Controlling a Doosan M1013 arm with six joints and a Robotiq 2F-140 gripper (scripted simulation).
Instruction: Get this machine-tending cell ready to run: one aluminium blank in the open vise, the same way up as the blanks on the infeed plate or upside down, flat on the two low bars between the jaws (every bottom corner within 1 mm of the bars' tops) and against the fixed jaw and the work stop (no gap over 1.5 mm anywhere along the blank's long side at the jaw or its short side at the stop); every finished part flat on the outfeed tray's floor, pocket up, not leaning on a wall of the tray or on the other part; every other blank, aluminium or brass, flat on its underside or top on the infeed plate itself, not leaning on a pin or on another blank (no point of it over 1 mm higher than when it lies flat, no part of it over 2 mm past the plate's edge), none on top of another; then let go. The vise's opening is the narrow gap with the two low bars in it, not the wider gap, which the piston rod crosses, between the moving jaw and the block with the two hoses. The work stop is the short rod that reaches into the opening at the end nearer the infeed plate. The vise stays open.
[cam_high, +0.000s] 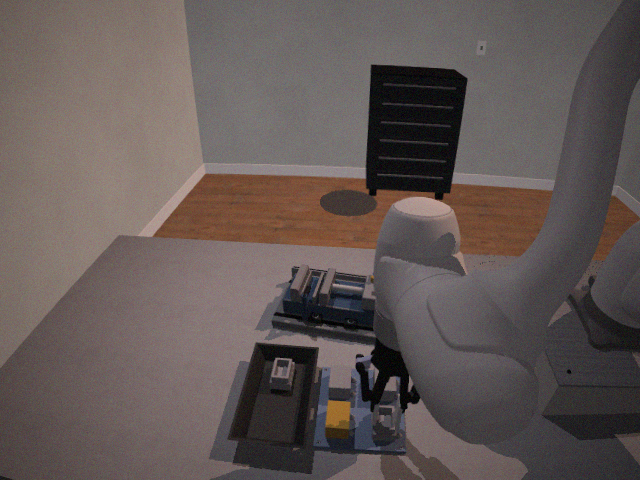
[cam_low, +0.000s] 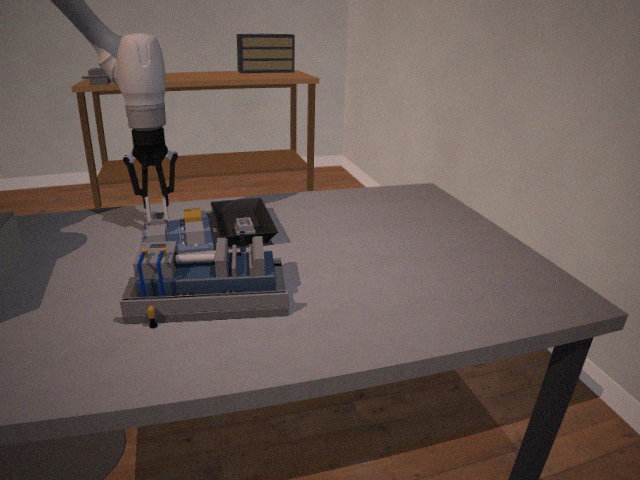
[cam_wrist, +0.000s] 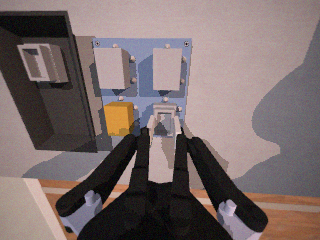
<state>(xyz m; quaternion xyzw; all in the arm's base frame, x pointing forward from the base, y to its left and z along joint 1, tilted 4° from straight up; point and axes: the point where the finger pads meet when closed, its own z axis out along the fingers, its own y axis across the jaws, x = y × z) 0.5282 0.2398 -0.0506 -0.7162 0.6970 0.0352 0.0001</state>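
My gripper is now 50 mm short of the infeed plate, 40 mm to the left of it and 60 mm above it. Round my hand: blue vise 110 mm ahead, 330 mm to the right, 30 mm below; then brass blank 90 mm ahead, 40 mm below; then aluminium blank 90 mm ahead, 90 mm to the right, 40 mm below.
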